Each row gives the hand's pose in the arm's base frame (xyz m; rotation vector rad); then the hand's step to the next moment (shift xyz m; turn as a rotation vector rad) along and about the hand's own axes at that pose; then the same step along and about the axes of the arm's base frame.
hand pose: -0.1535 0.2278 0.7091 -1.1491 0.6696 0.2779
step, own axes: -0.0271 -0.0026 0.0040 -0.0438 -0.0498 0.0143
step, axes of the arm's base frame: -0.0183 0.0061 0.0197 -0.0027 -0.0014 0.0678
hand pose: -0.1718 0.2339 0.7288 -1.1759 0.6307 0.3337
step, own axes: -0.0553 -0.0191 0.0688 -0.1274 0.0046 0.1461
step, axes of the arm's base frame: -0.0133 0.0612 0.0650 -0.0610 0.1472 0.1104
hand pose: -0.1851 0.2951 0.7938 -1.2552 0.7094 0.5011
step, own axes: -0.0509 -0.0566 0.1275 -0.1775 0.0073 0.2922
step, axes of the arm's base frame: 0.0304 0.1110 0.0938 -0.0674 0.2911 0.1663
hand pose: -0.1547 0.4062 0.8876 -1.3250 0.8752 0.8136
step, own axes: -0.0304 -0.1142 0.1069 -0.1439 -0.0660 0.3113
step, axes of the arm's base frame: 0.0948 0.0973 0.0833 0.0144 0.3044 0.1705
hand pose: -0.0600 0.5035 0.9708 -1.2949 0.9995 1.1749
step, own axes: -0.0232 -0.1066 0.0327 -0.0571 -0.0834 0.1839
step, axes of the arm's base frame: 0.0982 0.0391 0.0425 0.0566 0.1852 0.0807
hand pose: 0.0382 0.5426 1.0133 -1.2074 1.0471 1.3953
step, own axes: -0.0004 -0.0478 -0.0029 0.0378 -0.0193 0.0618
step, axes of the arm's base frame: 0.0477 0.0044 -0.0005 0.0087 0.0685 -0.0293
